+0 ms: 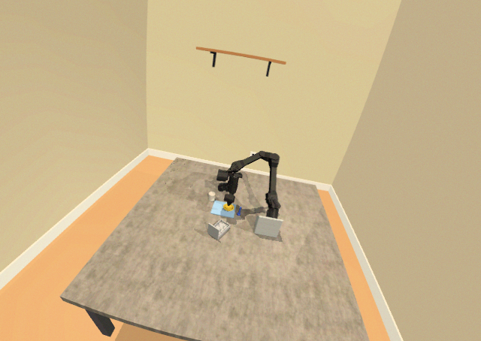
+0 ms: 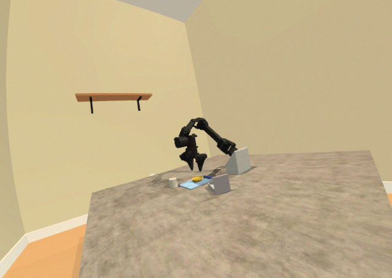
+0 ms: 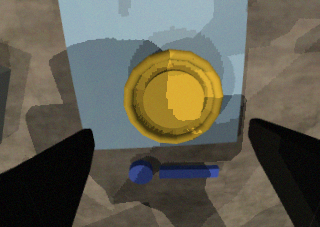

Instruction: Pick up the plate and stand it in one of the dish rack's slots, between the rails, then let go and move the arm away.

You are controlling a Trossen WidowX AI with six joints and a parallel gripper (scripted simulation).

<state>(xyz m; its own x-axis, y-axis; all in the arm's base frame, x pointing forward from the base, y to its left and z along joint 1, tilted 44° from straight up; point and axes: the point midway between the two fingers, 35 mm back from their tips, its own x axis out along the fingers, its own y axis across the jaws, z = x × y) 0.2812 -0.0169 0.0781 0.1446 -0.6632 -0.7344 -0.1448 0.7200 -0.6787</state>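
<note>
My gripper tip is 5 cm above the yellow plate. Also, from my gripper tip: white cup: 14 cm ahead, 5 cm to the right, 4 cm below; then light blue mat: 6 cm below, 3 cm ahead, 1 cm to the left; then blue spoon: 8 cm behind, 6 cm below, 1 cm to the right.
</note>
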